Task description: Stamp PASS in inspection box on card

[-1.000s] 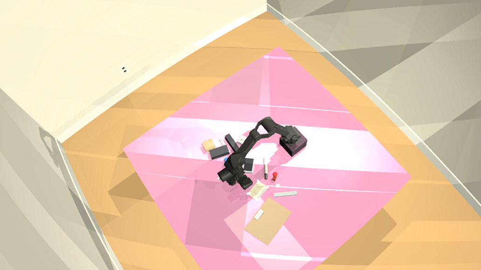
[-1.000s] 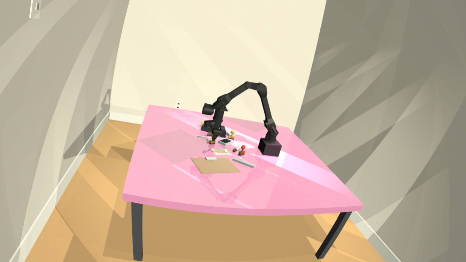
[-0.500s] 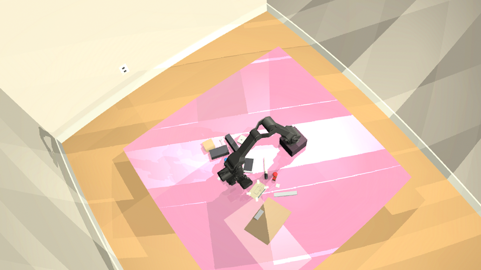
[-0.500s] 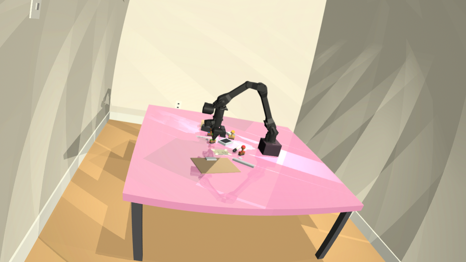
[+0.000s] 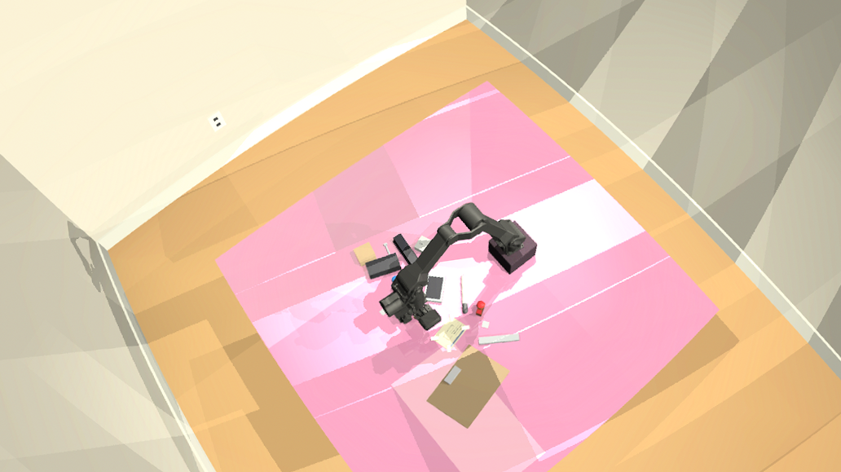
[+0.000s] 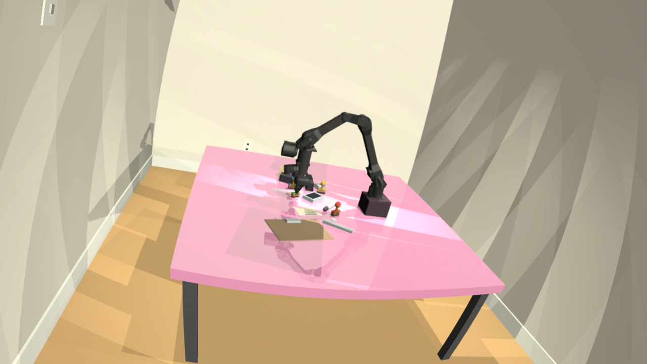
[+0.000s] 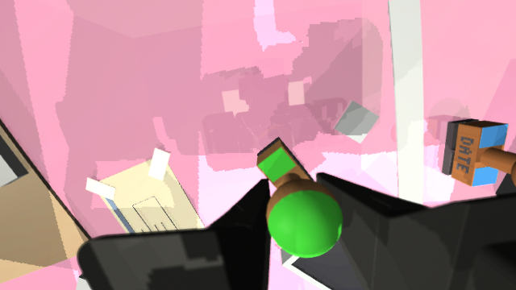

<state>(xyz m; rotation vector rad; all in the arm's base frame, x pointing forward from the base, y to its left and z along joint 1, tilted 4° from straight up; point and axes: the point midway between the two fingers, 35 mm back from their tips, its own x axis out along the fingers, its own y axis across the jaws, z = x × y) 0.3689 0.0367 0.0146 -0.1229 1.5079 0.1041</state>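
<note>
Now: gripper tip 90 mm past the black ink pad, 50 mm to the left of it and 30 mm above it. Round my gripper tip: grey ruler (30 mm ahead, 90 mm to the right, 40 mm below); then cream card (60 mm behind, 100 mm to the left, 40 mm below); then blue stamp (10 mm ahead, 130 mm to the right, 20 mm below).
</note>
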